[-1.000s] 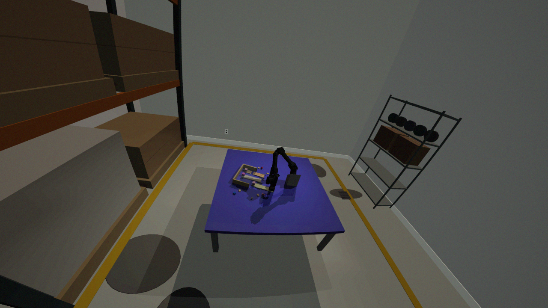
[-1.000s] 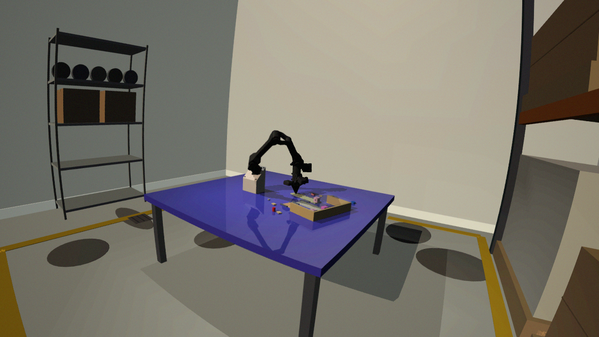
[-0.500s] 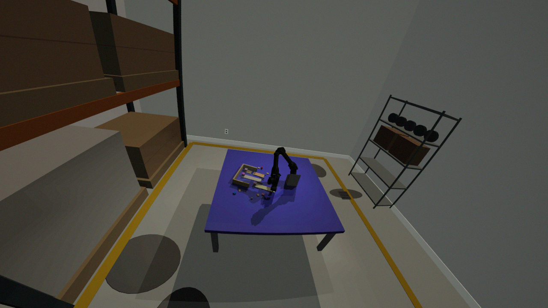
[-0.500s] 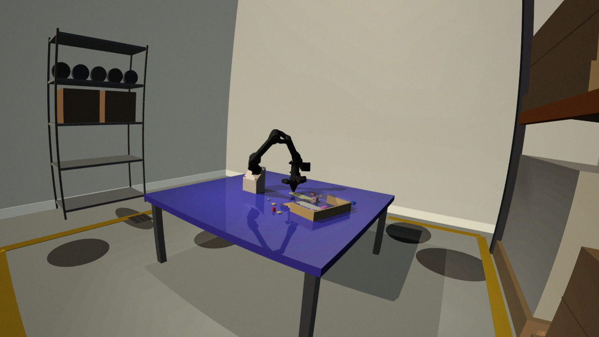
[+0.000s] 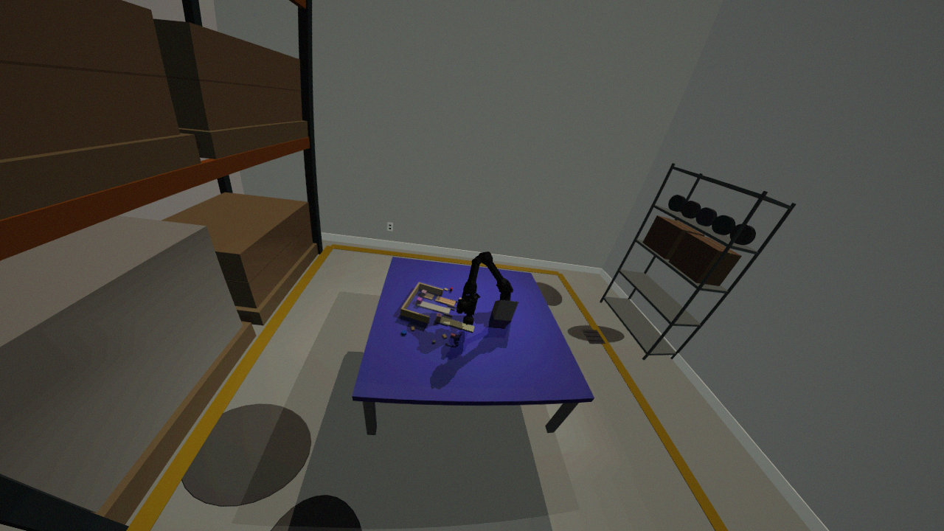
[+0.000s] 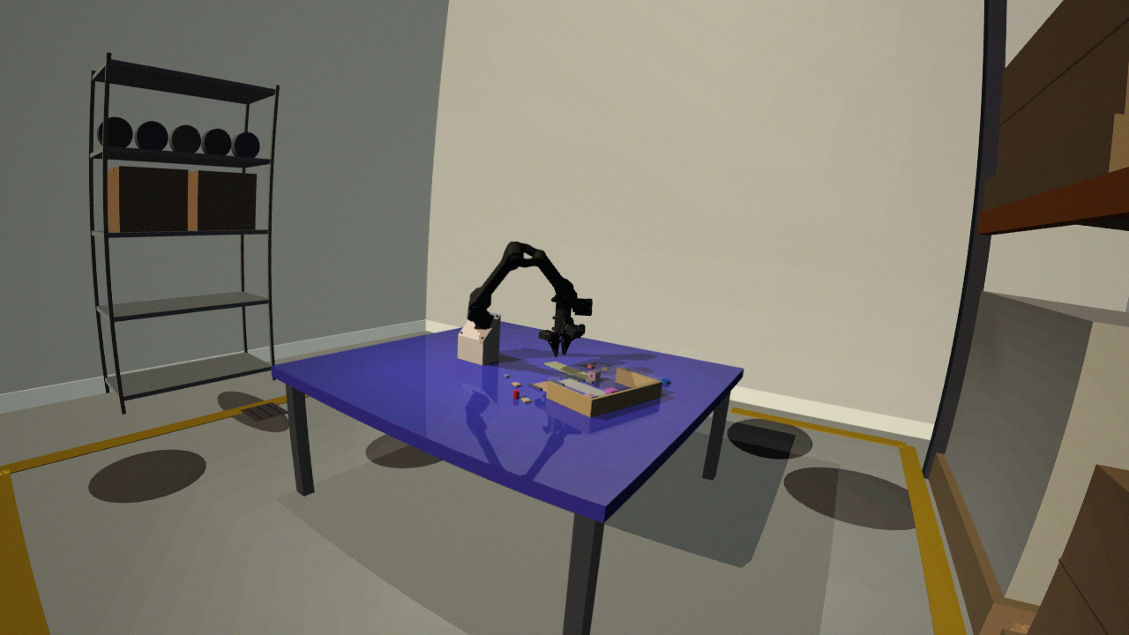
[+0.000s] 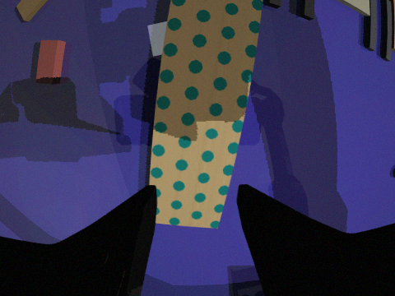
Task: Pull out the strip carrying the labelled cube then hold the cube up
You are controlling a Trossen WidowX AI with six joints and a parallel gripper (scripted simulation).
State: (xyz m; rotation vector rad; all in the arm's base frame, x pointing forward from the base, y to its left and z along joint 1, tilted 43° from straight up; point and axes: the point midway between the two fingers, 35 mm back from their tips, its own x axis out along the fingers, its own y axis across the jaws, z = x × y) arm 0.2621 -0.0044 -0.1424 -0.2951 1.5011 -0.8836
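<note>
My gripper tip is 200 mm to the left of the grey strip, 190 mm short of it and 40 mm above it.
</note>
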